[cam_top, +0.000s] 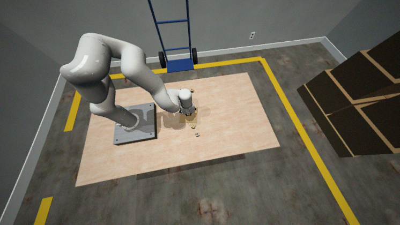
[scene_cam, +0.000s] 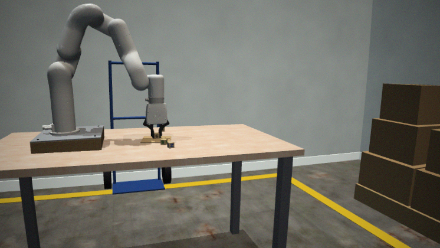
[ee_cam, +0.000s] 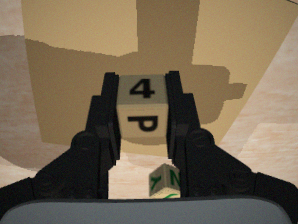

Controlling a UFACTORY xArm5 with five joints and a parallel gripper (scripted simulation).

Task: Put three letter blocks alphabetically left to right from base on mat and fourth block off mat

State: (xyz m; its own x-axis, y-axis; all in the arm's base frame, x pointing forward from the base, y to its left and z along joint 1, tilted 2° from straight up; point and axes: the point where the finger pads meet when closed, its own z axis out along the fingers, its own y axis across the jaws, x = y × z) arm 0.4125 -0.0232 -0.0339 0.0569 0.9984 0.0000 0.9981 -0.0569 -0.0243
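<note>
The tan mat is 30 mm below my hand. Also, from my hand: block: 210 mm to the left, 70 mm ahead, 20 mm below.
</note>
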